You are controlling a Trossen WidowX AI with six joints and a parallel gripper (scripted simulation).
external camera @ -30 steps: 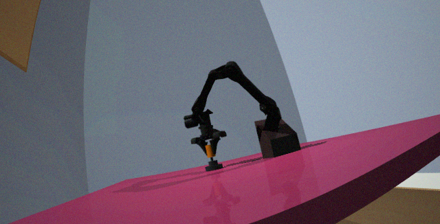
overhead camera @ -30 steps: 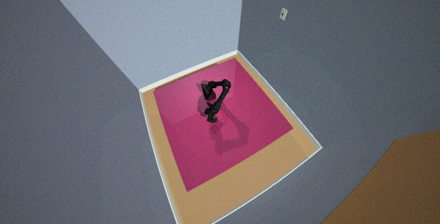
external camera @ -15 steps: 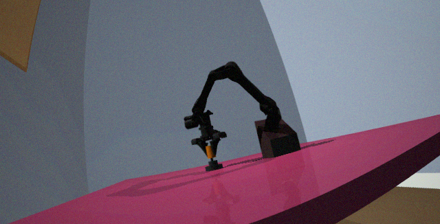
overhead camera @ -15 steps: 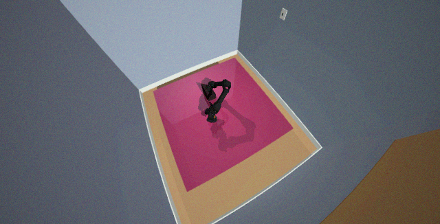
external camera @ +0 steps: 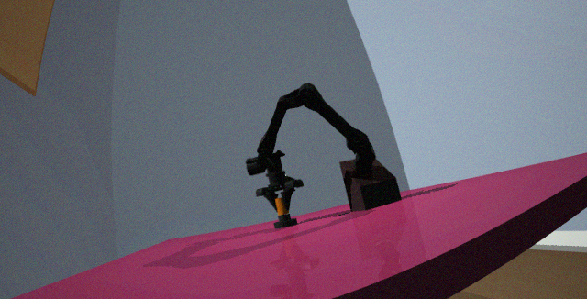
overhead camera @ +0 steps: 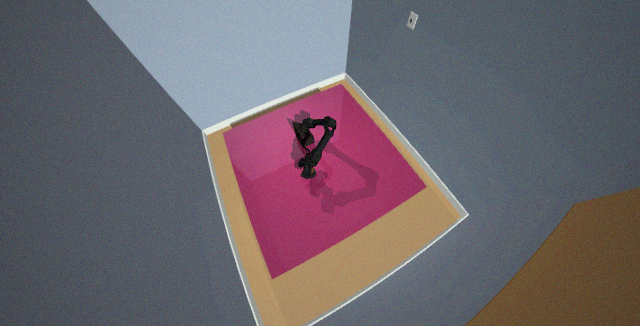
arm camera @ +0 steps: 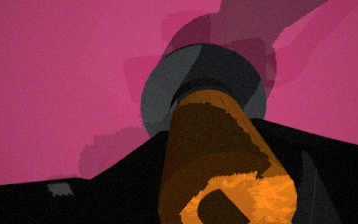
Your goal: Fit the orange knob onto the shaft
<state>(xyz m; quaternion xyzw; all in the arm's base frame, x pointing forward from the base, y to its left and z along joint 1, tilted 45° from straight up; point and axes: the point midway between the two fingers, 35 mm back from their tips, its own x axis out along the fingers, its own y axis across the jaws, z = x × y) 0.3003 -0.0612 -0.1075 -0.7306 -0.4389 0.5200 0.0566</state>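
The orange knob is 2 cm above my gripper tip. Round my gripper tip: dark shaft 2 cm below.
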